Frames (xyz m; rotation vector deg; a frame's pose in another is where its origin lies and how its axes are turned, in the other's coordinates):
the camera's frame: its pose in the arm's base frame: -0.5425 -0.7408 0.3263 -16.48 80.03 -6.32
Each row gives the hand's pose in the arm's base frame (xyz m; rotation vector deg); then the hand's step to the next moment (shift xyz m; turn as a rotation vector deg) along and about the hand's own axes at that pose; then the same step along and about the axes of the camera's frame.
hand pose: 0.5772 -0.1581 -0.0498 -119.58 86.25 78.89
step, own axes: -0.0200 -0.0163 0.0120 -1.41 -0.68 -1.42
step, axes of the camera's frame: -0.0094 0.0248 0.0104 -1.41 -0.29 1.55
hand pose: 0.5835 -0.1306 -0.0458 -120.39 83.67 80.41
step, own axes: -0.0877 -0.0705 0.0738 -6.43 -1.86 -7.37
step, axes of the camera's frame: -0.0396 0.1250 0.0302 -7.03 -2.60 6.55
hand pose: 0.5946 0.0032 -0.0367 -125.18 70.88 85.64
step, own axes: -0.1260 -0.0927 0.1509 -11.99 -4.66 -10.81
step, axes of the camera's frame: -0.0727 0.2041 -0.0168 -12.32 -1.94 11.26
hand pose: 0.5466 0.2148 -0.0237 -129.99 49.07 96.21
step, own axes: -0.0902 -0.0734 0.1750 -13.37 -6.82 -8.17
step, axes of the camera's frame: -0.0733 0.1742 -0.0918 -13.37 1.51 10.53
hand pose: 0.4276 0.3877 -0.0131 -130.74 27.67 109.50
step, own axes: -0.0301 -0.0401 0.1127 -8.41 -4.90 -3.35
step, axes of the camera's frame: -0.0389 0.0811 -0.0844 -8.55 2.26 5.26
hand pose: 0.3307 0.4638 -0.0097 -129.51 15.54 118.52
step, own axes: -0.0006 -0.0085 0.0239 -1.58 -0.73 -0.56
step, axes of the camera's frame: -0.0047 0.0145 -0.0203 -1.59 0.26 0.87
